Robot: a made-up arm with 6 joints.
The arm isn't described. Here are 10 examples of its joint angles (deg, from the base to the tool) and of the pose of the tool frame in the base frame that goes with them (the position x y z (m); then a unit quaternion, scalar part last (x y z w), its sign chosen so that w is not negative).
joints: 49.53 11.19 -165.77 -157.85 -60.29 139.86
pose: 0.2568 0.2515 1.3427 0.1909 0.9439 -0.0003 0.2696
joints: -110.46 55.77 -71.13 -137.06 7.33 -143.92
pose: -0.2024 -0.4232 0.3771 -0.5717 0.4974 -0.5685 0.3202
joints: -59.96 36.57 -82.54 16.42 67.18 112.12
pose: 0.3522 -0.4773 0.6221 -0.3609 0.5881 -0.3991 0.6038
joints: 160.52 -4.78 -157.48 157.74 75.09 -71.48
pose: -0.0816 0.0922 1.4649 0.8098 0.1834 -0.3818 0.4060
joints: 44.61 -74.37 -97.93 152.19 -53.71 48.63
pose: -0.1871 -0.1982 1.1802 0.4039 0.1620 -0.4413 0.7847
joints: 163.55 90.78 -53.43 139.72 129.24 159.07
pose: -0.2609 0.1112 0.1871 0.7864 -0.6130 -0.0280 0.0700
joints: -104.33 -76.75 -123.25 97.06 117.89 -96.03
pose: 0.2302 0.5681 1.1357 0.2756 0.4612 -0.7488 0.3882
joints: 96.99 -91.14 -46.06 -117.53 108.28 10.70
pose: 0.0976 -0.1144 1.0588 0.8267 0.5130 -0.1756 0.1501
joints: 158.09 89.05 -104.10 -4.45 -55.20 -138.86
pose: -0.5397 0.1576 0.2130 -0.3283 0.1772 0.4966 0.7837
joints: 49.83 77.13 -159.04 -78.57 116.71 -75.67
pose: 0.5914 0.6004 0.5412 0.0057 0.0582 -0.9808 0.1862
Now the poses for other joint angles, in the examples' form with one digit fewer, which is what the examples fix.
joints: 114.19 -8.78 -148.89 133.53 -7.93 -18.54
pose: -0.009 0.202 1.393 0.495 -0.340 -0.151 0.785
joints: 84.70 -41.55 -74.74 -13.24 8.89 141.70
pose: -0.004 0.212 1.163 0.111 -0.431 -0.123 0.887
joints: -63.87 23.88 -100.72 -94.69 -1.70 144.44
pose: 0.284 -0.575 0.855 -0.885 -0.169 -0.383 0.203
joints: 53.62 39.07 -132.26 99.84 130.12 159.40
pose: 0.382 0.582 0.995 -0.342 0.372 0.649 0.568
